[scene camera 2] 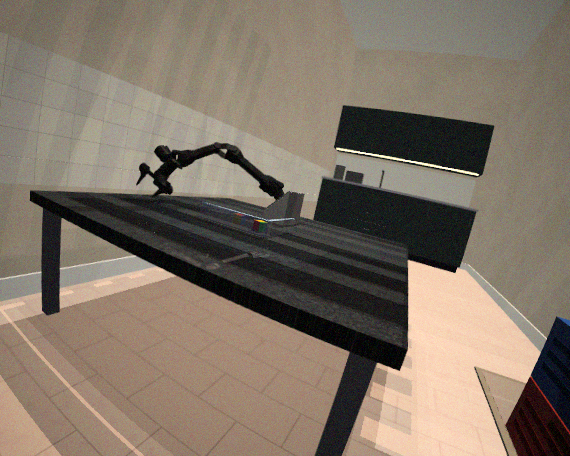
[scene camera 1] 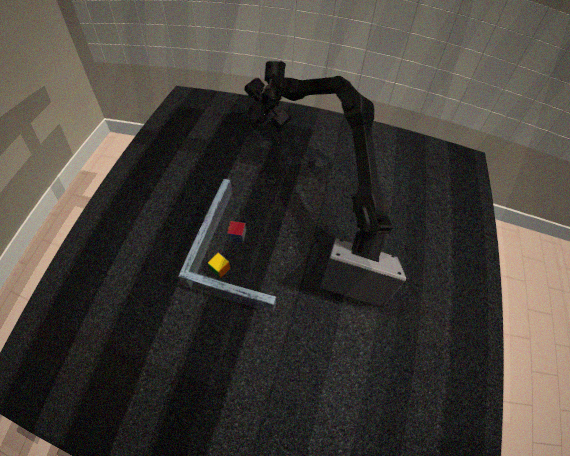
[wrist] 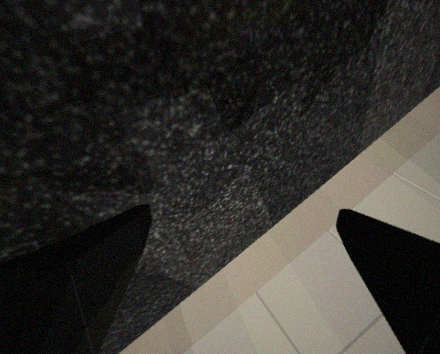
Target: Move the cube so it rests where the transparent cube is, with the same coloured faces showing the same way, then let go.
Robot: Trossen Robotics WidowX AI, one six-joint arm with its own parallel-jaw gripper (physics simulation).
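Seen in the pictures: gripper, between the fingertips: [scene camera 2: 144, 191] [wrist: 244, 215]; arm's base, origin of its link: [scene camera 2: 282, 201] [scene camera 1: 365, 254].
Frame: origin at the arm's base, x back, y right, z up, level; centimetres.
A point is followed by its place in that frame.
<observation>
A cube with a yellow top and orange and green sides [scene camera 1: 219, 264] [scene camera 2: 259, 226] sits turned near the corner of the L-shaped wall. A second cube, with a red top and a dark blue side [scene camera 1: 236, 228] [scene camera 2: 239, 218], sits farther along the wall's long arm, apart from the first. It looks fainter in scene camera 2, but I cannot tell for certain which cube is the transparent one. My gripper [scene camera 1: 270, 118] {x -47.0, y 48.4, z -7.0 cm} [scene camera 2: 147, 189] {x -47.0, y 48.4, z -7.0 cm} [wrist: 244, 215] {x -47.0, y 48.4, z -7.0 cm} is open and empty, above the table's far edge in scene camera 1, well away from both cubes. No cube shows in the wrist view.
A low, pale L-shaped wall [scene camera 1: 205, 230] {x -39.9, y -6.1, z -4.5 cm} bounds the cubes on two sides and looks see-through in scene camera 2. The arm's grey base block [scene camera 1: 362, 280] {x 0.9, y -7.0, z 0.4 cm} [scene camera 2: 289, 207] {x -4.7, y -7.2, z -1.5 cm} stands on the dark striped table [scene camera 1: 350, 380] {x 6.8, y -27.2, z -10.6 cm} [scene camera 2: 320, 280] {x -61.7, y -51.4, z -10.5 cm}. The table edge and tiled wall show beyond the fingers.
</observation>
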